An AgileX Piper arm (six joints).
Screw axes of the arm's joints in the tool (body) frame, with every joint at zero. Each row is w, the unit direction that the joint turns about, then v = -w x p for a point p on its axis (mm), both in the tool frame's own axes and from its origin. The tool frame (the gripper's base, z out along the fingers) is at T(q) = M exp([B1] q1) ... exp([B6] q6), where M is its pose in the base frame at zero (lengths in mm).
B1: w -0.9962 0 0.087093 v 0 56.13 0
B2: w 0 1 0 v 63.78 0 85.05
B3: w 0 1 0 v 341.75 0 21.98
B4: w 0 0 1 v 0 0 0
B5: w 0 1 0 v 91 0 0
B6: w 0 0 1 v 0 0 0
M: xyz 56.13 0 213.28 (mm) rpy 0 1.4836 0 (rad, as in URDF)
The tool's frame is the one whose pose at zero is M.
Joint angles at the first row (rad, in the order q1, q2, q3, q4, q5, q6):
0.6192, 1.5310, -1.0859, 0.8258, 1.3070, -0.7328
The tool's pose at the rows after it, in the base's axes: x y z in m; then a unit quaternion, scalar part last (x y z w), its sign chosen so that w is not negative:
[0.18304, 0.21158, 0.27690, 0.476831, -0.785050, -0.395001, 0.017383]
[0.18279, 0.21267, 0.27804, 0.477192, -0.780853, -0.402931, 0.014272]
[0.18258, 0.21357, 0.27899, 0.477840, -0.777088, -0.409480, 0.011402]
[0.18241, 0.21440, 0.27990, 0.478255, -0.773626, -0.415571, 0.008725]
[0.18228, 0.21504, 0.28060, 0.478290, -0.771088, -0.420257, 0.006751]
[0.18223, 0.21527, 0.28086, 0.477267, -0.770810, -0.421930, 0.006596]
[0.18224, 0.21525, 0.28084, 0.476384, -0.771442, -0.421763, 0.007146]
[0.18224, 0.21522, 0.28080, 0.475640, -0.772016, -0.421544, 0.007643]
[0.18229, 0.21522, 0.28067, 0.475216, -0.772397, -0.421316, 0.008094]
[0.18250, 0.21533, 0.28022, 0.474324, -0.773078, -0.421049, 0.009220]
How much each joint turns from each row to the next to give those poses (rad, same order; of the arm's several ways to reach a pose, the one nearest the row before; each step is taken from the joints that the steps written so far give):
0.0000, 0.0000, 0.0001, 0.0254, -0.0001, -0.0156
0.0000, 0.0000, -0.0001, 0.0181, 0.0001, -0.0120
0.0000, 0.0000, 0.0001, 0.0151, -0.0001, -0.0111
0.0000, 0.0000, -0.0001, 0.0142, 0.0001, -0.0099
0.0000, 0.0000, 0.0000, 0.0109, -0.0001, -0.0071
0.0000, 0.0000, 0.0000, 0.0039, 0.0000, 0.0002
0.0000, 0.0000, 0.0000, -0.0003, 0.0001, 0.0025
0.0000, 0.0000, 0.0001, -0.0005, -0.0001, 0.0022
0.0000, 0.0004, 0.0000, -0.0005, 0.0000, 0.0013
0.0000, 0.0015, -0.0001, -0.0005, 0.0001, 0.0019

